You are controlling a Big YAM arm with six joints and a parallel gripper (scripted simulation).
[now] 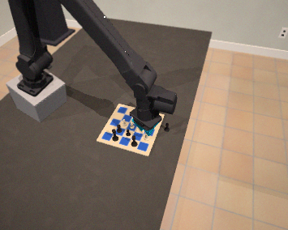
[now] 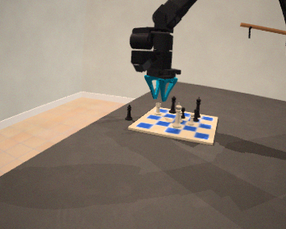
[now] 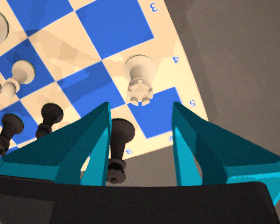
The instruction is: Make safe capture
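Now: the tall white piece 80 mm behind my hand, 70 mm to the left of it and 20 mm below it. Round my hand: blue-and-cream chessboard (80 mm behind, 40 mm to the left, 50 mm below); then tall black piece (110 mm behind, 40 mm to the right, 20 mm below).
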